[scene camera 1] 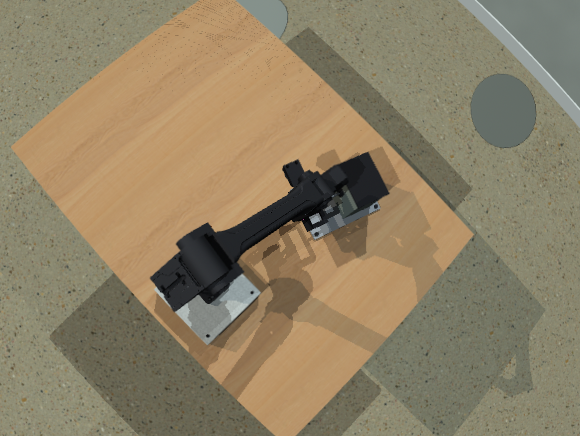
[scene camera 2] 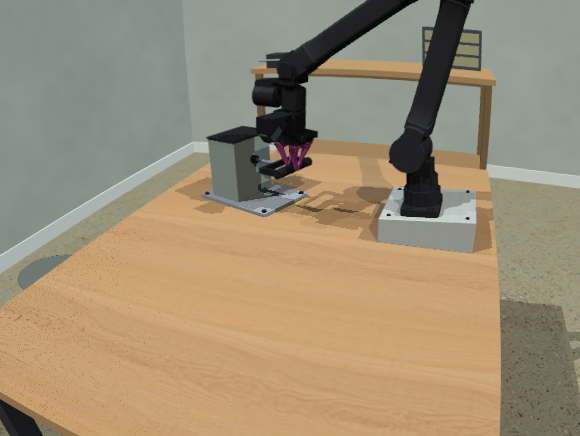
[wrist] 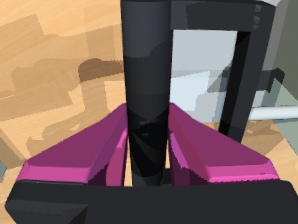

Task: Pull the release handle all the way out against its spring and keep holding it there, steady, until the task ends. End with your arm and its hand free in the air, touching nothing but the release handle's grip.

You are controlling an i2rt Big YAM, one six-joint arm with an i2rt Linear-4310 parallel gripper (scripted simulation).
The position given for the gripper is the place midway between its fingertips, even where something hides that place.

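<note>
Gripper (scene camera 2: 293,169), visible also in the wrist view (wrist: 147,112). Baseplate (scene camera 1: 335,221).
</note>
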